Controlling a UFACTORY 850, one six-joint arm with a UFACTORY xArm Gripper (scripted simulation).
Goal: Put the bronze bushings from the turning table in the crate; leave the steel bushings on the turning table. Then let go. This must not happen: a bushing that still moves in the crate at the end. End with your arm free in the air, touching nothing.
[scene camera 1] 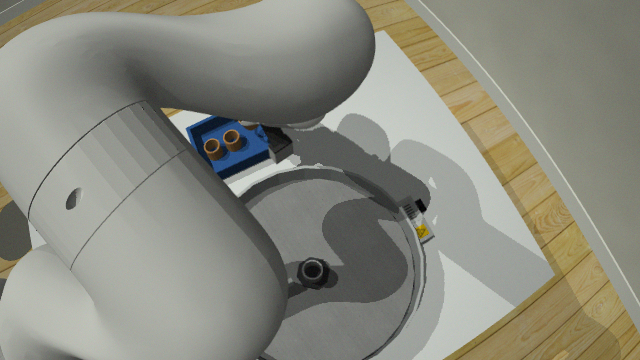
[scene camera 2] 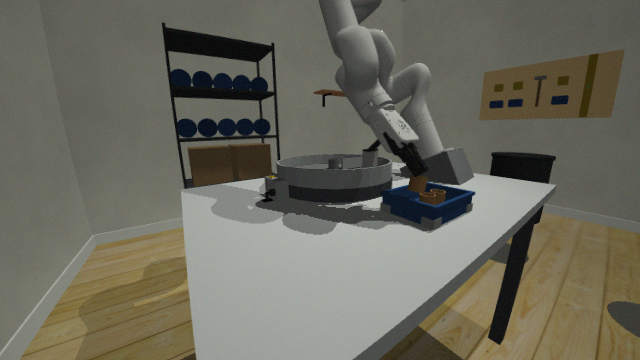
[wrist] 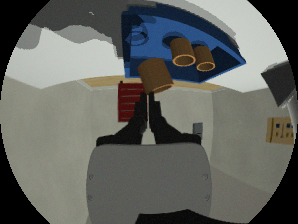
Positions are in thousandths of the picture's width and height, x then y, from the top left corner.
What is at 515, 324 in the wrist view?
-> A bronze bushing.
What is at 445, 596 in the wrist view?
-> My gripper.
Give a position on a turning table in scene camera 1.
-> At 576, 762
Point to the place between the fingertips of my gripper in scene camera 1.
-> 388, 296
